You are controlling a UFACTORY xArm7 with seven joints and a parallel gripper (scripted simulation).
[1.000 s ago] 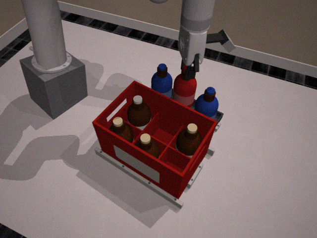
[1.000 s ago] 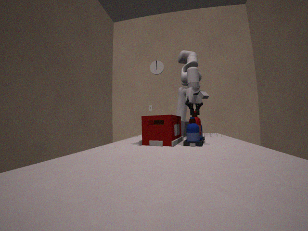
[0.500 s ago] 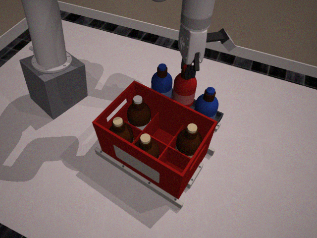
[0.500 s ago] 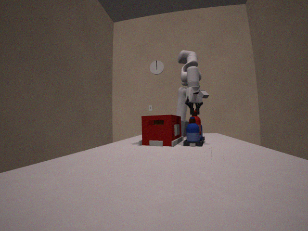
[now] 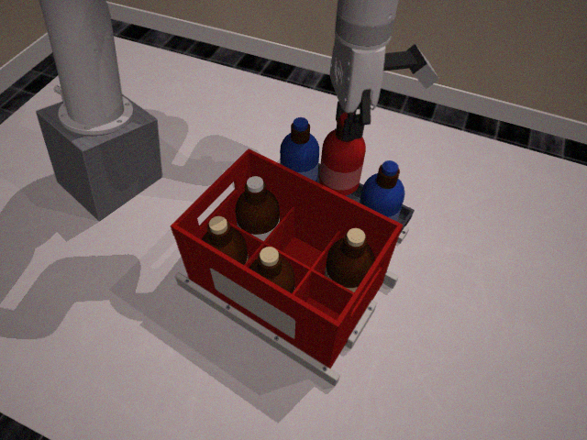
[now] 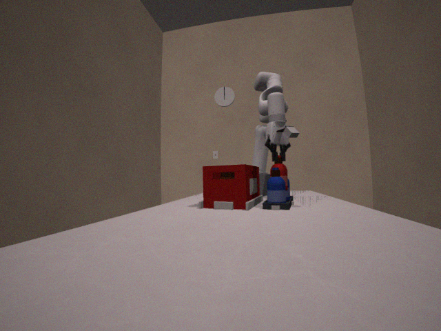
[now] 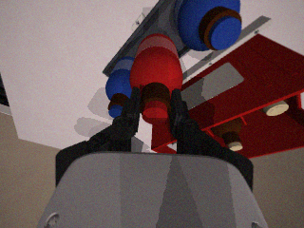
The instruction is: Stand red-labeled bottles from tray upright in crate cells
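The red-labeled bottle is 70 mm below my hand. The rest, counted from my hand: red crate: 10 mm ahead, 210 mm to the right, 130 mm below; dark tray: 200 mm below.
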